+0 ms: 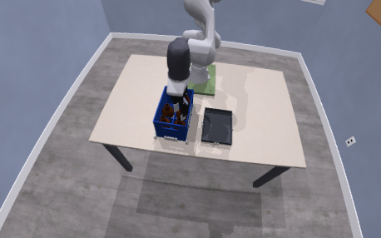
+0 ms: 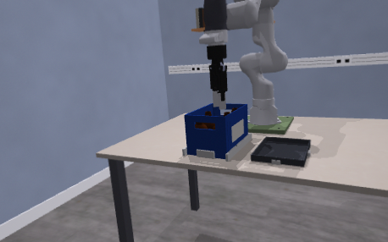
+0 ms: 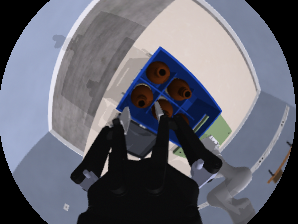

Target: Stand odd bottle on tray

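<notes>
The blue crate is 9 cm behind my hand, 3 cm to the right of it and 15 cm below it. From my hand the other things lie so: dark tray 5 cm behind, 24 cm to the left, 22 cm below; then bottle 17 cm behind, 3 cm to the left, 14 cm below.
</notes>
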